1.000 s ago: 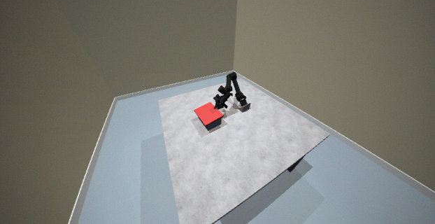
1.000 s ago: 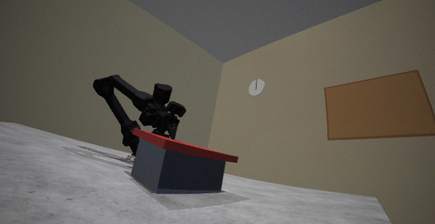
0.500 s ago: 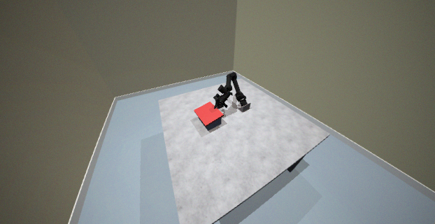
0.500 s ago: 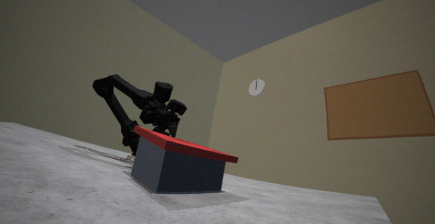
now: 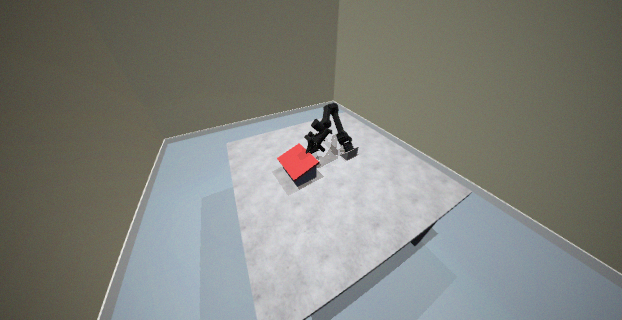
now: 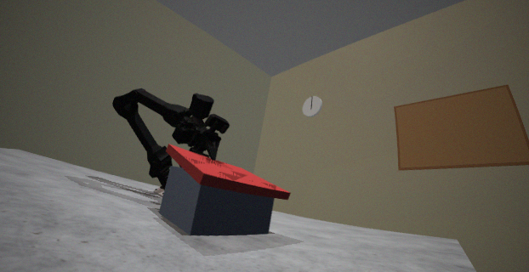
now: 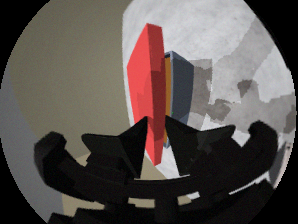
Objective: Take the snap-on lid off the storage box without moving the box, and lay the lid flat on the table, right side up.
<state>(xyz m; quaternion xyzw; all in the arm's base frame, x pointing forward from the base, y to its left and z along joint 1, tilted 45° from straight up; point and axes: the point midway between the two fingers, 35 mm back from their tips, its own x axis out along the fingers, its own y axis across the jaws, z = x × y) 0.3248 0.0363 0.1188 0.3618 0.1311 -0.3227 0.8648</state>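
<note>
Right now the lid is 8 cm ahead of my gripper tip and 2 cm below it. Round my gripper tip: dark blue storage box (7 cm ahead, 9 cm below).
</note>
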